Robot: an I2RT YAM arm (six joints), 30 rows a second.
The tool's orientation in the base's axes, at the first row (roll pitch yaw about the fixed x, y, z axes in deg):
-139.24, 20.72, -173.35
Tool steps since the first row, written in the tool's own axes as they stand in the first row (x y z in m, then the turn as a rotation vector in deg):
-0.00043, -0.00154, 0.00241, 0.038, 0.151, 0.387
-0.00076, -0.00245, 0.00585, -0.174, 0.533, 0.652
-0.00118, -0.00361, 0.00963, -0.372, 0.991, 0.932
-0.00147, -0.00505, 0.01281, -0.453, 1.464, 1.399
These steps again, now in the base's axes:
0.00100, -0.00264, -0.00061, 0.118, -0.125, -0.380
0.00236, -0.00544, -0.00238, 0.460, 0.032, -0.726
0.00388, -0.00863, -0.00420, 0.805, 0.237, -1.134
0.00503, -0.01168, -0.00547, 1.107, 0.326, -1.725

